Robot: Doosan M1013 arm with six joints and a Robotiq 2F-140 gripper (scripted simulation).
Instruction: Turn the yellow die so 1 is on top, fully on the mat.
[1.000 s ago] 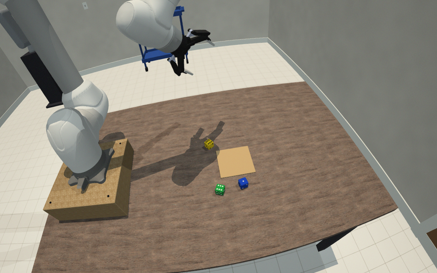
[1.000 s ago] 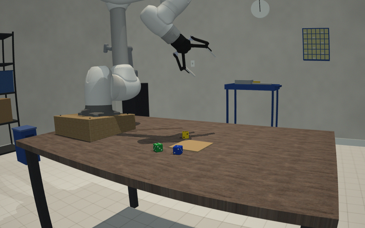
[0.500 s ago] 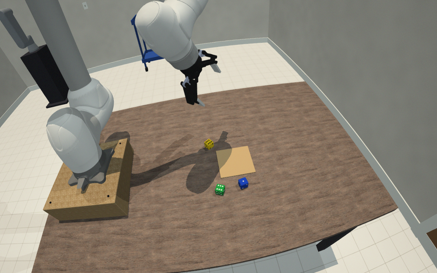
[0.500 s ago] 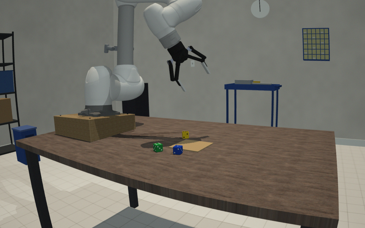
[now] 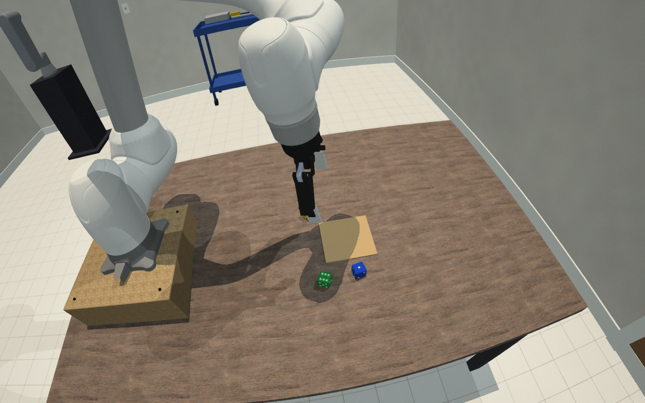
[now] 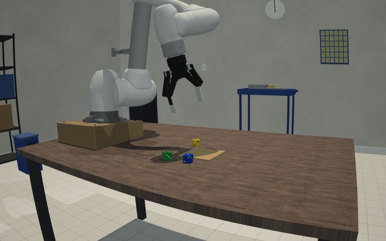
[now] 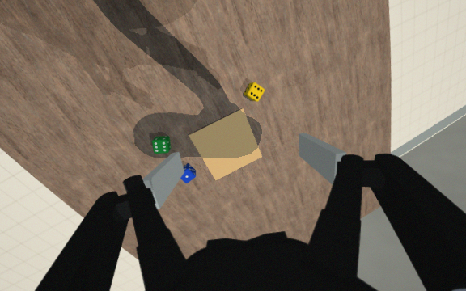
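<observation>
Right now the yellow die is 18 cm below my hand, 10 cm to the left of it and 3 cm behind it. Round my hand: mat (20 cm below, 7 cm ahead); green die (18 cm below, 13 cm to the right, 1 cm behind); blue die (18 cm below, 12 cm to the right, 8 cm ahead).
</observation>
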